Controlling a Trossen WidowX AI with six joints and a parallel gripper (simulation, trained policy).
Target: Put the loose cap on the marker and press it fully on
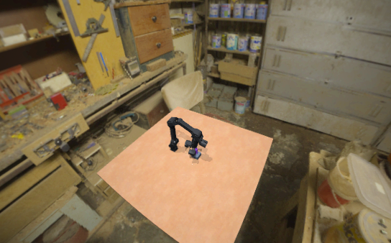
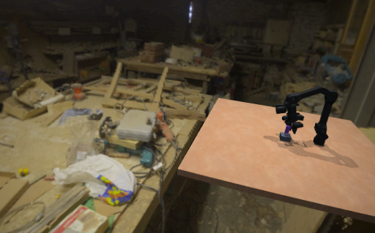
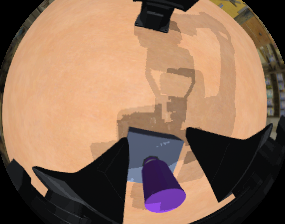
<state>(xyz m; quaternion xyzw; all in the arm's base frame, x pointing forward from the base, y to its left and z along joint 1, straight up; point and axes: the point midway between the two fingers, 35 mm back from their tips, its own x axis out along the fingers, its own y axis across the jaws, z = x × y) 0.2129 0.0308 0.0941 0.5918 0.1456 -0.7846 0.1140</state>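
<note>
The purple cap is 4 cm ahead of my gripper tip, 1 cm to the left of it and 2 cm above it. Also, from my gripper tip: blue-grey holder block 4 cm ahead, 1 cm to the left, 4 cm below.
</note>
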